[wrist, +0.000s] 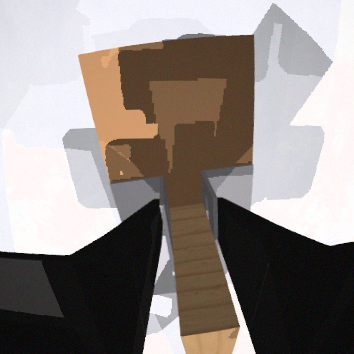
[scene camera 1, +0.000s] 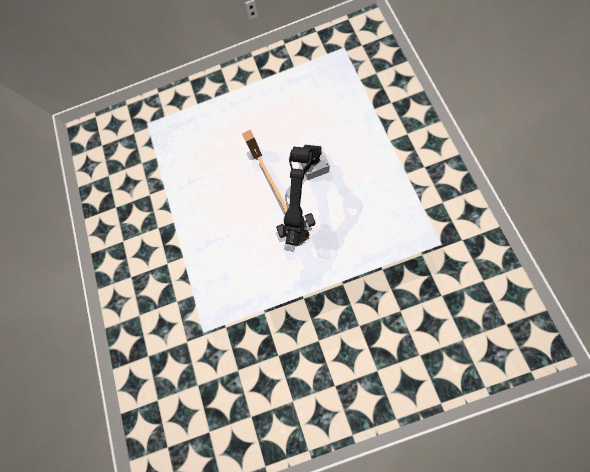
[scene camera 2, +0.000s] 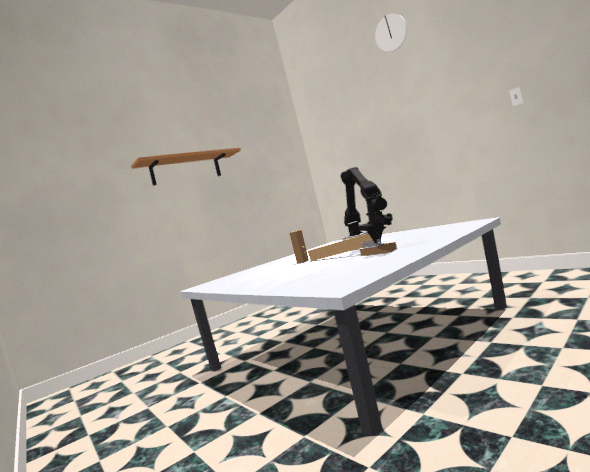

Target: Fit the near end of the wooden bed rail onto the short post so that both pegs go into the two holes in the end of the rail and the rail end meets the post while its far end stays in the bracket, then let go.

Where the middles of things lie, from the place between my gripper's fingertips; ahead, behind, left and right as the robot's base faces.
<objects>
The grey metal piece [wrist: 129,195] is 40 mm to the right of my hand. From my hand the other things lie so: wooden bed rail [scene camera 2: 351,244] (220 mm to the right, 30 mm ahead).
</objects>
